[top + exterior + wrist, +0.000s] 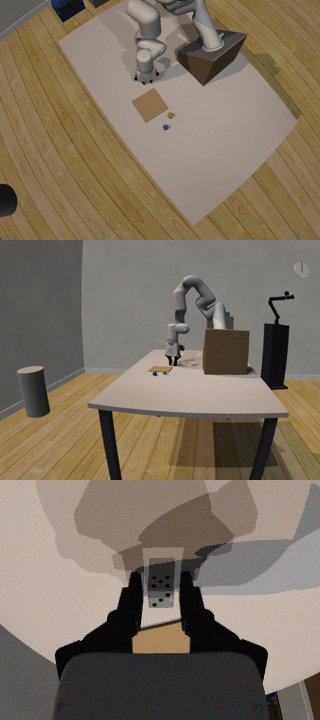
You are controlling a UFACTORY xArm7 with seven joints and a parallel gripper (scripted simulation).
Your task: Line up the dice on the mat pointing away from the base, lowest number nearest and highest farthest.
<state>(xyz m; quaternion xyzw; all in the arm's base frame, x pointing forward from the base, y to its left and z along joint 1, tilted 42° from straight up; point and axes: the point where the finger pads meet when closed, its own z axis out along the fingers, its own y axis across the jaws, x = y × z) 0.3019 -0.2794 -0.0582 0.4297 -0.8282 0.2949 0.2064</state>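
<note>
My hand is 1 cm above the white die. The rest, counted from my hand: yellow die: 23 cm to the left, 6 cm ahead, 1 cm below; blue die: 25 cm to the left, 12 cm ahead, 1 cm below; brown mat: 10 cm to the left, 9 cm ahead, 2 cm below.
</note>
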